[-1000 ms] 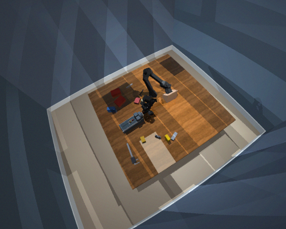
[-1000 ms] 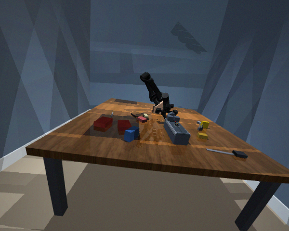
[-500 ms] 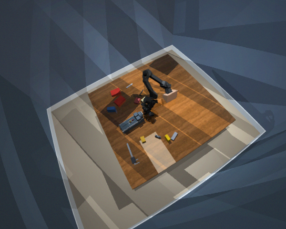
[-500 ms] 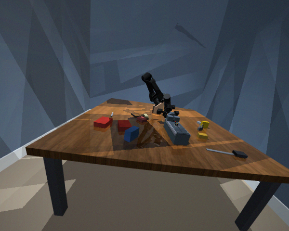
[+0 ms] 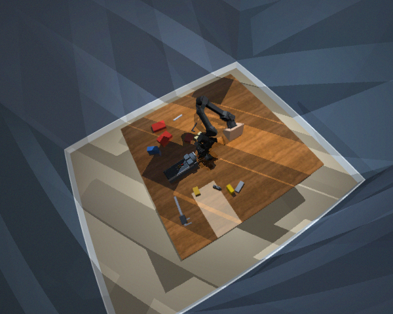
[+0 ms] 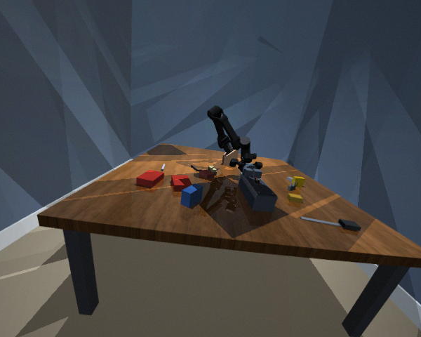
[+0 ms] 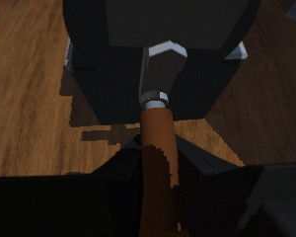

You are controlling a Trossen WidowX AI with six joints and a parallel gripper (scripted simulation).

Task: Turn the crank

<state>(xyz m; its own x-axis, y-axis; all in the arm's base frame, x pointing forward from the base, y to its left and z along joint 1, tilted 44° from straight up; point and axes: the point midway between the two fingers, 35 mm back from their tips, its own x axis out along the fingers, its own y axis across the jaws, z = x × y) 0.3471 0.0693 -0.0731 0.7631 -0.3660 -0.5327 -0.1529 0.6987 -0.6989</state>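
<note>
Right now my gripper tip is 130 mm short of the red pointer, 50 mm below it and 20 mm to the right of it. Round my gripper tip: pink block: 230 mm to the right, 20 mm below, 10 mm behind; then ochre block: 240 mm to the left, 120 mm ahead, 20 mm below; then brown crank handle: 20 mm behind, 20 mm above.
</note>
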